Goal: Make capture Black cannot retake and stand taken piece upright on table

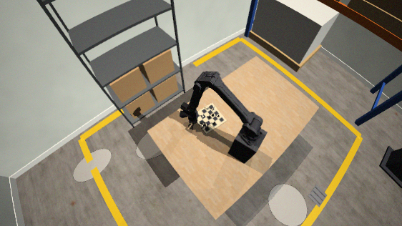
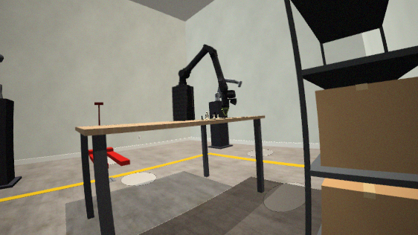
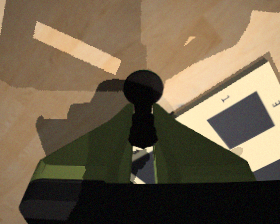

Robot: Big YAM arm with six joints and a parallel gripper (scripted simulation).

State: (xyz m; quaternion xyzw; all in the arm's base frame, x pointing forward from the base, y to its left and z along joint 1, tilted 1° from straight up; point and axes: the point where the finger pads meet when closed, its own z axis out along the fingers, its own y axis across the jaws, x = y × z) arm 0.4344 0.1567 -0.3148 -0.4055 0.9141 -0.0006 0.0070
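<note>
Now: the dark chess piece right at my hand. From my hand the other things lie so: black piece: 8 cm behind, 6 cm to the right, 1 cm above; chessboard: 4 cm behind, 13 cm to the right, 3 cm below; white pawn: 10 cm to the right, 1 cm below.
</note>
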